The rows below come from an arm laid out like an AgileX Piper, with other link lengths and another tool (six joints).
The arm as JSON. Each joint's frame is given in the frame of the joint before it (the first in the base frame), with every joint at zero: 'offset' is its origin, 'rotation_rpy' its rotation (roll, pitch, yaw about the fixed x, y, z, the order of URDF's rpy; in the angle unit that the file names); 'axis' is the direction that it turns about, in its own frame. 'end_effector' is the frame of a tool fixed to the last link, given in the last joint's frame.
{
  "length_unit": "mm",
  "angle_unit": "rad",
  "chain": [
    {
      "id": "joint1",
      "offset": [
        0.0,
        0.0,
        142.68
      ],
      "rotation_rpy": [
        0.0,
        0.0,
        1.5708
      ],
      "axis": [
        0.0,
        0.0,
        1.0
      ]
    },
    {
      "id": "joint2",
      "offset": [
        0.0,
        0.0,
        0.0
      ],
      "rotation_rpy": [
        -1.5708,
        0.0,
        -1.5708
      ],
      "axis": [
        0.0,
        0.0,
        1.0
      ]
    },
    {
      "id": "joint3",
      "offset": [
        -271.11,
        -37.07,
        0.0
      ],
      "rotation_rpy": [
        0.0,
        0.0,
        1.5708
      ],
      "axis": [
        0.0,
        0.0,
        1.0
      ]
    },
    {
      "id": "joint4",
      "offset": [
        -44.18,
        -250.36,
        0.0
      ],
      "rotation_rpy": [
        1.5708,
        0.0,
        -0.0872
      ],
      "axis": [
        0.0,
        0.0,
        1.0
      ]
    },
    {
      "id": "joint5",
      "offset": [
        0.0,
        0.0,
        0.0
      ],
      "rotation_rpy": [
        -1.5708,
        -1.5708,
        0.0
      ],
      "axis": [
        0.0,
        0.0,
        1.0
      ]
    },
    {
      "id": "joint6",
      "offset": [
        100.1,
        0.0,
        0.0
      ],
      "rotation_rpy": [
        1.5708,
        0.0,
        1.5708
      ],
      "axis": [
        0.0,
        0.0,
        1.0
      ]
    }
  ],
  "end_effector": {
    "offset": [
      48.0,
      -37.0,
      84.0
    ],
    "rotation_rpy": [
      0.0,
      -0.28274,
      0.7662
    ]
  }
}
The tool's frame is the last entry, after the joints.
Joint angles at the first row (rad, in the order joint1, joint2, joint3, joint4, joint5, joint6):
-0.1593, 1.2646, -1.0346, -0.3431, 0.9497, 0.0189
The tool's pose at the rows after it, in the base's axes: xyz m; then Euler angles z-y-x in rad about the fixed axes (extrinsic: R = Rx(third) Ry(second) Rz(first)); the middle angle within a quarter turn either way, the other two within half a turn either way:
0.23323 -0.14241 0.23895 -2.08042 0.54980 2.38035
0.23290 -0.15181 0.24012 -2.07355 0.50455 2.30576
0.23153 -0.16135 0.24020 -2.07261 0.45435 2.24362
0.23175 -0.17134 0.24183 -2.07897 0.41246 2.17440
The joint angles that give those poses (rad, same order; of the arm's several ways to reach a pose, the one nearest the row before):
-0.1278, 1.2882, -1.0346, -0.4860, 0.9681, 0.1334
-0.1144, 1.3202, -1.0346, -0.5904, 0.9886, 0.2064
-0.1122, 1.3546, -1.0346, -0.6766, 1.0128, 0.2649
-0.1100, 1.3909, -1.0346, -0.7698, 1.0347, 0.3202

